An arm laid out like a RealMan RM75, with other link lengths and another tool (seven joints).
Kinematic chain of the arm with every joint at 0, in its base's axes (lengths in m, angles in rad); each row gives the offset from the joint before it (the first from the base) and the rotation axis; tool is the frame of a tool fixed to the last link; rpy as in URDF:
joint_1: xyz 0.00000 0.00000 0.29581 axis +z
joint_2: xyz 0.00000 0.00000 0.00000 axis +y
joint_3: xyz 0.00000 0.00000 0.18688 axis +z
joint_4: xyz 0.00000 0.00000 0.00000 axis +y
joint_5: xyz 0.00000 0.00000 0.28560 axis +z
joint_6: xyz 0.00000 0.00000 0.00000 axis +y
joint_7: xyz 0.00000 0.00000 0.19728 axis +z
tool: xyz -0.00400 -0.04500 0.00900 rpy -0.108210 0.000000 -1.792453
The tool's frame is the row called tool.
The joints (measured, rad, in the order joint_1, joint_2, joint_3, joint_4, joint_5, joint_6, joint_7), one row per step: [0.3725, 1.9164, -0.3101, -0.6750, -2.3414, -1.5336, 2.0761]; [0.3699, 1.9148, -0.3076, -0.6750, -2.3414, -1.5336, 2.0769]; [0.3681, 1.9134, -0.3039, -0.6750, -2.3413, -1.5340, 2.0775]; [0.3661, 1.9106, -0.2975, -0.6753, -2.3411, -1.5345, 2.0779]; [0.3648, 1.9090, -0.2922, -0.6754, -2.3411, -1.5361, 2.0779]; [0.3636, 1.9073, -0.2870, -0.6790, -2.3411, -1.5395, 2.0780]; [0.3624, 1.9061, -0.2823, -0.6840, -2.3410, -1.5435, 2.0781]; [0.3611, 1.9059, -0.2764, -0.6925, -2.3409, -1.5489, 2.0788]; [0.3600, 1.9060, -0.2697, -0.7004, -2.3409, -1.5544, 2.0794]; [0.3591, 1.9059, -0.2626, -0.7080, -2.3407, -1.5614, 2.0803]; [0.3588, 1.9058, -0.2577, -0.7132, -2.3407, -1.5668, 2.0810]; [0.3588, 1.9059, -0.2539, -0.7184, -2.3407, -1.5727, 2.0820]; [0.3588, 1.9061, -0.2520, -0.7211, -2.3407, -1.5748, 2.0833]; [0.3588, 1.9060, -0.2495, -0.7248, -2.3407, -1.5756, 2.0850]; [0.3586, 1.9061, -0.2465, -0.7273, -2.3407, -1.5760, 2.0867]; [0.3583, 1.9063, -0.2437, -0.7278, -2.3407, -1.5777, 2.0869]
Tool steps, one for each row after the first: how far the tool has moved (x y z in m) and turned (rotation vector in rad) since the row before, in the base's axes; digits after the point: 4 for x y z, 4 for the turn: [0.0013, -0.0011, 0.0012, 0.0028, -0.0002, -0.0041]; [0.0010, -0.0008, 0.0012, 0.0036, 0.0006, -0.0033]; [0.0013, -0.0009, 0.0025, 0.0066, 0.0000, -0.0041]; [0.0007, -0.0007, 0.0015, 0.0043, 0.0013, -0.0023]; [0.0004, -0.0004, 0.0026, 0.0047, -0.0006, -0.0004]; [0.0001, -0.0004, 0.0027, 0.0044, -0.0011, 0.0004]; [-0.0001, -0.0003, 0.0034, 0.0058, -0.0016, 0.0010]; [-0.0002, -0.0004, 0.0031, 0.0060, -0.0006, 0.0008]; [-0.0005, -0.0004, 0.0030, 0.0055, 0.0008, 0.0013]; [-0.0005, -0.0002, 0.0020, 0.0033, 0.0009, 0.0014]; [-0.0008, -0.0001, 0.0017, 0.0020, 0.0012, 0.0020]; [-0.0003, 0.0000, 0.0009, 0.0015, 0.0006, 0.0000]; [0.0000, 0.0001, 0.0016, 0.0033, -0.0010, -0.0009]; [0.0002, -0.0001, 0.0012, 0.0034, 0.0002, -0.0018]; [0.0000, -0.0003, 0.0003, 0.0016, 0.0019, -0.0004]
